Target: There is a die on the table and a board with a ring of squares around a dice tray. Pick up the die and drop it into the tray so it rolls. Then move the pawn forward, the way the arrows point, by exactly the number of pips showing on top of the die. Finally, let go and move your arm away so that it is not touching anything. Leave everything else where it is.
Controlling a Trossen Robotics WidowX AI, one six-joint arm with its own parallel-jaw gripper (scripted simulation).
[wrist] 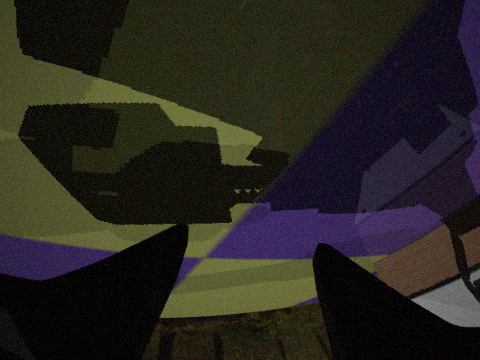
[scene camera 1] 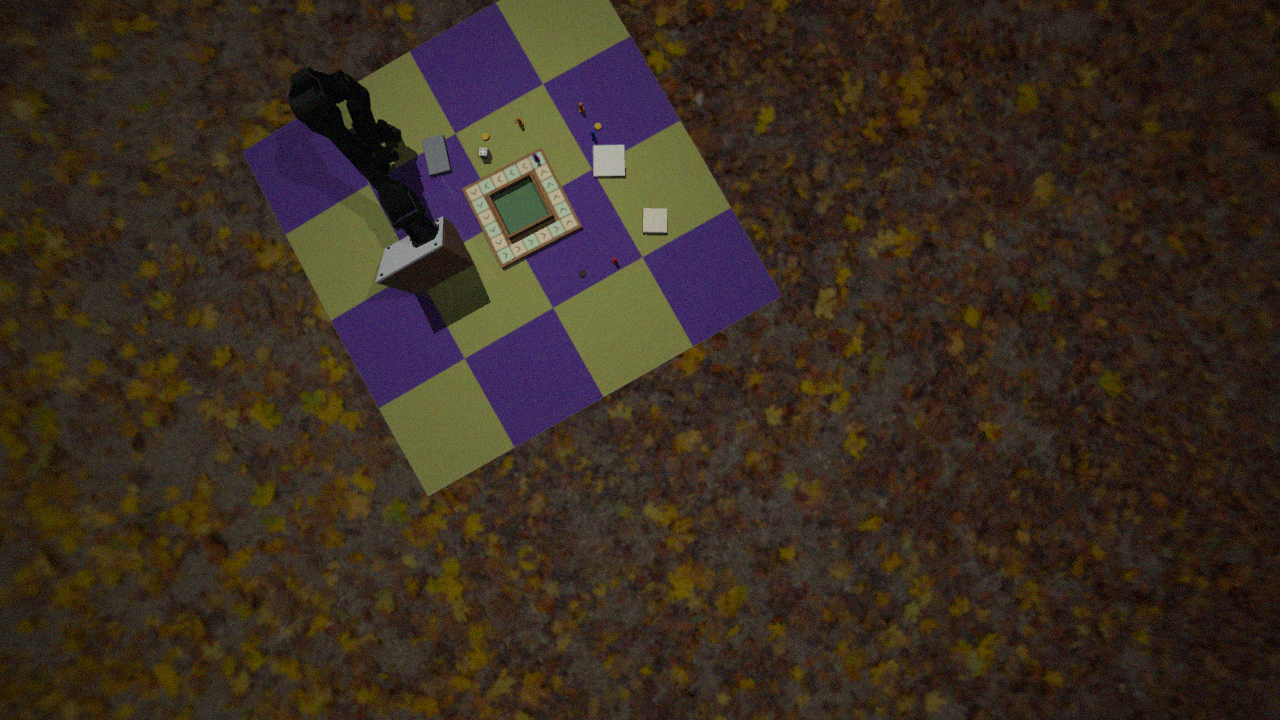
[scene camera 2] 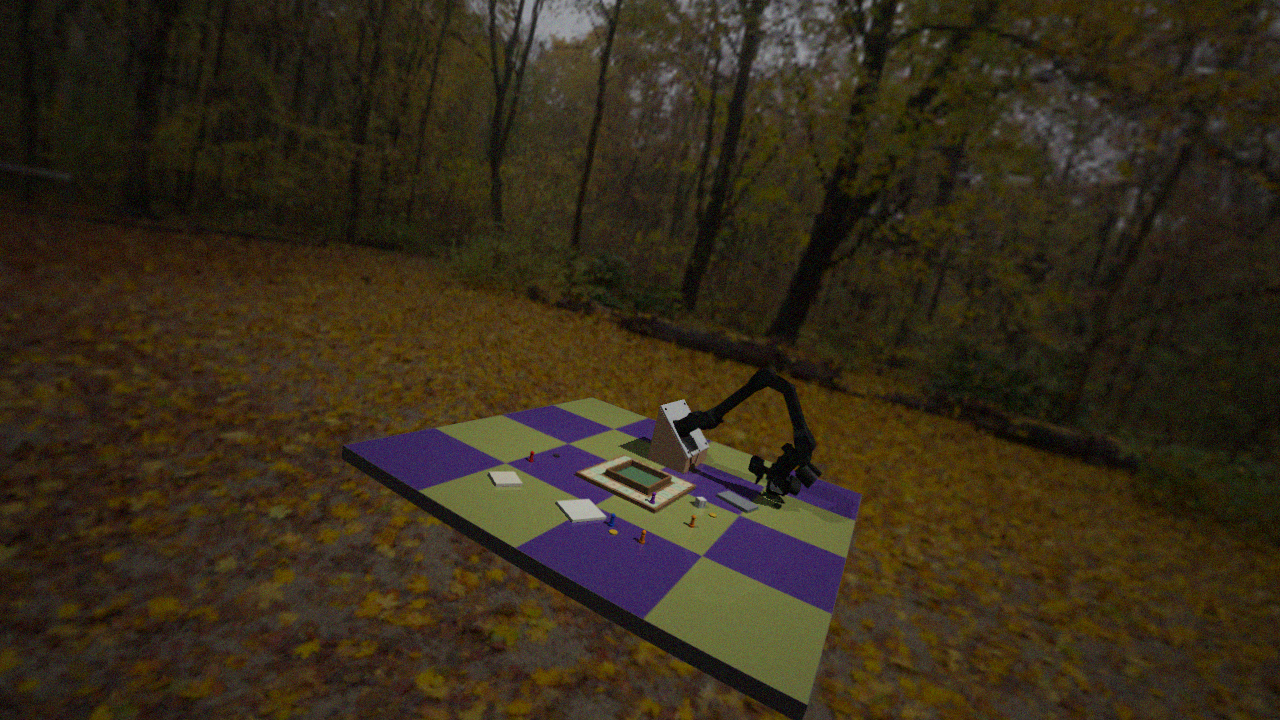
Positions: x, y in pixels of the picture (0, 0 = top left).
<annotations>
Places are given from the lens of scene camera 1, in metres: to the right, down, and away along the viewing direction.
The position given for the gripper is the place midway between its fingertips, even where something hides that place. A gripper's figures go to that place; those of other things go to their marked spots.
gripper (scene camera 1: 382, 170): -0.82, -0.60, 1.23
grey card (scene camera 1: 435, 150): -0.66, -0.67, 1.24
green dice tray (scene camera 1: 521, 205): -0.37, -0.49, 1.24
The marked spots on the green dice tray and the grey card are 0.34 m apart.
</annotations>
